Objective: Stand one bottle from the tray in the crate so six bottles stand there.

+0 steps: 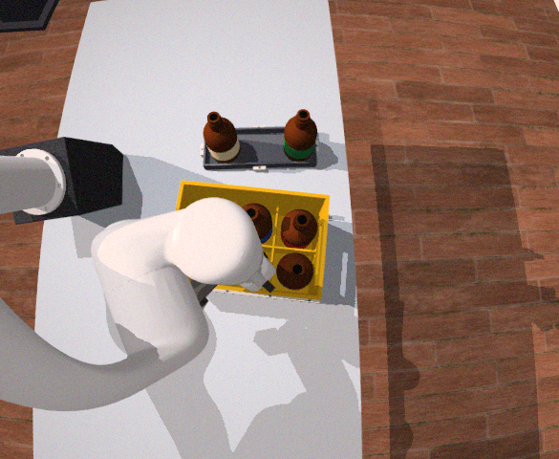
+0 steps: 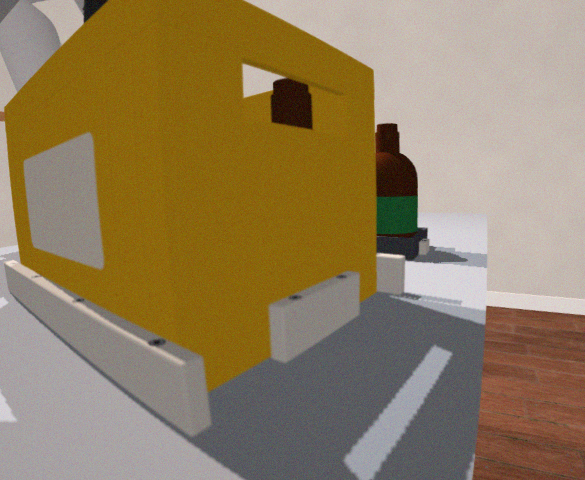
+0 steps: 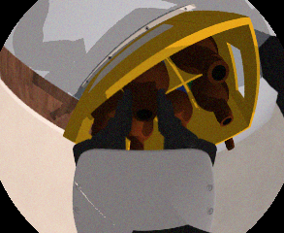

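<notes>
My hand is 80 mm above the crate and 40 mm to the right of it. Round my hand: cream-labelled bottle 280 mm to the left, 110 mm behind, 80 mm below; then green-label bottle 310 mm to the left, 80 mm below, 70 mm ahead; then dark tray 300 mm to the left, 150 mm below, 20 mm behind.
</notes>
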